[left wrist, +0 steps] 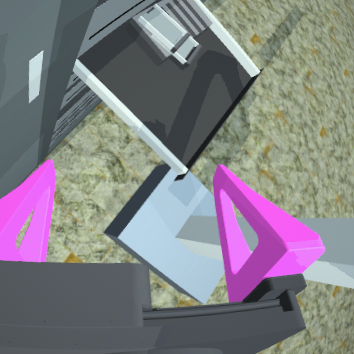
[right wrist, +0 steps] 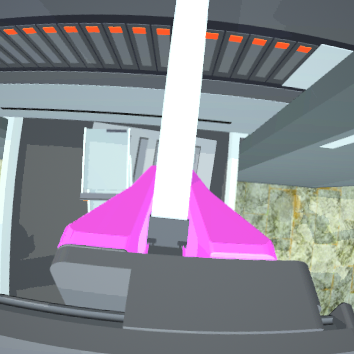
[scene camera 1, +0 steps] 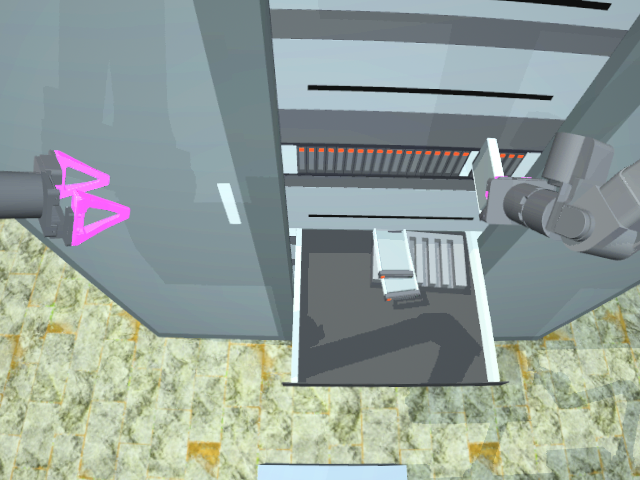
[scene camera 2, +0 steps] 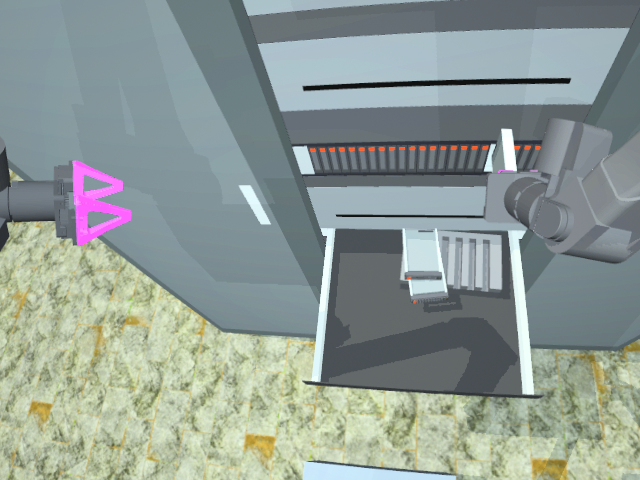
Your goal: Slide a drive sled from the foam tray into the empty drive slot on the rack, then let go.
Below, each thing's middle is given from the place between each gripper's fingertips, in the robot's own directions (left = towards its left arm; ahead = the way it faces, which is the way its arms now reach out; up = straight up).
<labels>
My left hand is 110 mm short of the ribbed foam tray (scene camera 2: 472, 263), 520 mm to the left of it and 430 mm above it.
My right hand is 30 mm short of the ribbed foam tray, 50 mm to the right of it and 350 mm above it.
</labels>
